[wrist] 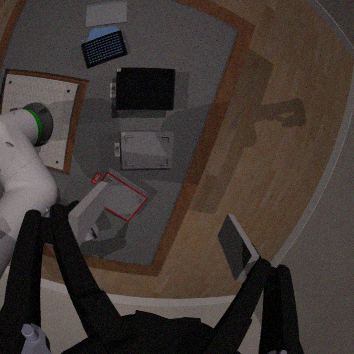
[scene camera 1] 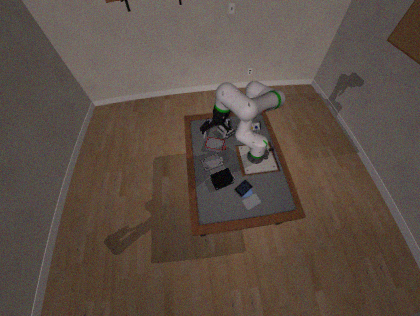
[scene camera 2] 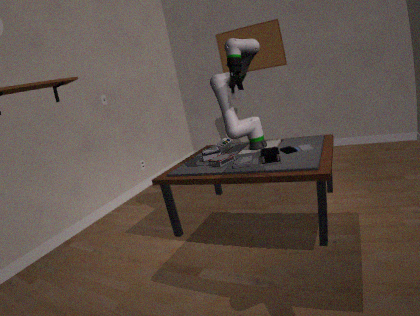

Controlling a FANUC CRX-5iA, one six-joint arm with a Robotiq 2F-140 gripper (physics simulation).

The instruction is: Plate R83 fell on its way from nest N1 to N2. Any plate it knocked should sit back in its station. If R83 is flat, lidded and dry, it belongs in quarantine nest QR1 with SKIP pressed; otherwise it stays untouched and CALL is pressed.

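Places are measured from the arm's base along level axes (x ahead, y left, z up), in centimetres.
Pixels of known places: gripper, fingertip midpoint: (wrist: 165, 211) (scene camera 1: 213, 136) (scene camera 2: 237, 99); arm's base, origin of the base link: (wrist: 34, 124) (scene camera 1: 255, 156) (scene camera 2: 258, 147).
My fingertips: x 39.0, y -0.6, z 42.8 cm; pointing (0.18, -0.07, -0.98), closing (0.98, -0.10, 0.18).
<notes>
Ahead of a thing's pixels: the offset from my fingertips to its middle. "pt": to the spot under its first point.
My gripper (scene camera 1: 216, 131) (scene camera 2: 236, 87) (wrist: 165, 211) is open and empty, high above the table's far end. A dark well plate {dx -17.9, dy +26.1, dz -42.1 cm} (scene camera 1: 244, 188) (scene camera 2: 289, 150) (wrist: 104, 48) lies with its wells showing, over a blue patch {pt dx -20.2, dy +31.5, dz -42.8 cm} (scene camera 1: 248, 193) (wrist: 104, 34). A pale flat piece, like a lid {dx -20.1, dy +38.8, dz -42.4 cm} (scene camera 1: 252, 201) (scene camera 2: 305, 147) (wrist: 106, 13), lies apart from it. A black block {dx -2.9, dy +14.5, dz -39.7 cm} (scene camera 1: 222, 178) (scene camera 2: 270, 155) (wrist: 145, 89) stands at one station. A grey nest {dx +0.9, dy -4.1, dz -41.4 cm} (scene camera 1: 212, 161) (scene camera 2: 245, 160) (wrist: 146, 150) looks empty, as does the red-rimmed nest {dx -6.9, dy -21.0, dz -40.5 cm} (scene camera 1: 215, 143) (wrist: 122, 196). Labels are not readable.
A pale box-like station (scene camera 1: 226, 131) (scene camera 2: 211, 151) stands beyond the red-rimmed nest, partly hidden by a finger in the wrist view. A small button panel {dx -43.5, dy -29.8, dz -38.6 cm} (scene camera 1: 256, 126) (scene camera 2: 226, 142) stands near it. The arm's base is on a white wood-edged board (scene camera 1: 265, 167) (wrist: 60, 162).
</notes>
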